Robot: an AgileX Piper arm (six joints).
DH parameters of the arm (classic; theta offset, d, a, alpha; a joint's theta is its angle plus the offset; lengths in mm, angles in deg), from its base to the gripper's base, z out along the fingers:
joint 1: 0 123 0 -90
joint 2: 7.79 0 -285 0
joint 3: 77.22 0 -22 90
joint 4: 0 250.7 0 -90
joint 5: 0 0 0 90
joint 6: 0 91 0 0
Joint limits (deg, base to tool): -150..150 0..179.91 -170..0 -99.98..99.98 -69.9..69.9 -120..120
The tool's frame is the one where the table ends.
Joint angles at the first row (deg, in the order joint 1, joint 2, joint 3, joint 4, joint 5, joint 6):
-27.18, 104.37, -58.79, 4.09, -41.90, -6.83
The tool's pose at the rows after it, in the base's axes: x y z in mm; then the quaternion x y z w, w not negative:
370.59 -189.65 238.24 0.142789 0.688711 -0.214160 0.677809
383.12 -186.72 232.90 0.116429 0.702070 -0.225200 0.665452
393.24 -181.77 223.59 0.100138 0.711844 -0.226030 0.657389
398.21 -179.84 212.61 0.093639 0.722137 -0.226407 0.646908
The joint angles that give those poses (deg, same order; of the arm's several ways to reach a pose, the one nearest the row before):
-26.50, 106.97, -61.91, 4.21, -40.75, -9.04
-25.41, 109.00, -64.27, 4.30, -39.07, -12.58
-24.23, 111.03, -65.55, 4.41, -38.65, -14.32
-23.68, 112.68, -65.94, 4.82, -38.38, -15.50

